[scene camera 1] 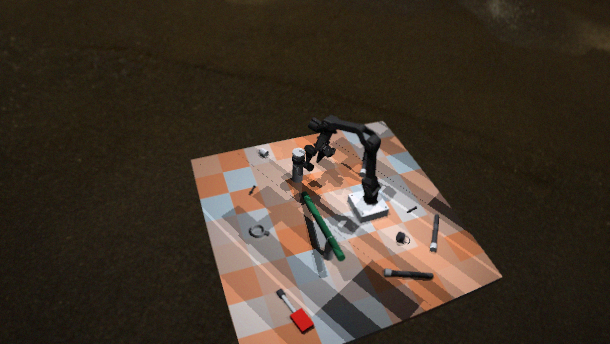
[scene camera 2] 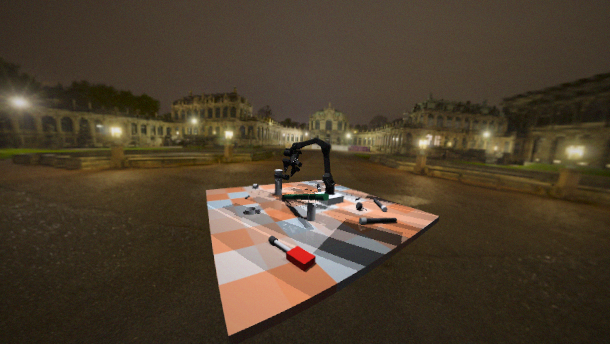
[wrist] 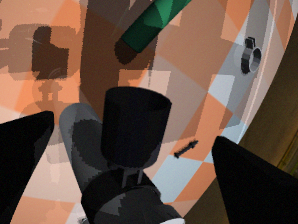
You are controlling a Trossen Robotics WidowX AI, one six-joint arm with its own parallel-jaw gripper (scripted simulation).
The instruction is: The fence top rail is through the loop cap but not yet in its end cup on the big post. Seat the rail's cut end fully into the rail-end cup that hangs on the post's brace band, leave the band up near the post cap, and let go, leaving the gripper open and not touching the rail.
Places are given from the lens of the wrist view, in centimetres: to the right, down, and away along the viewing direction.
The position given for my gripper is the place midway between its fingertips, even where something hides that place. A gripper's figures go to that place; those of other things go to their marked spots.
my gripper (wrist: 134, 133): -1, 1, 10
black rail-end cup (wrist: 134, 119): -1, 0, 10
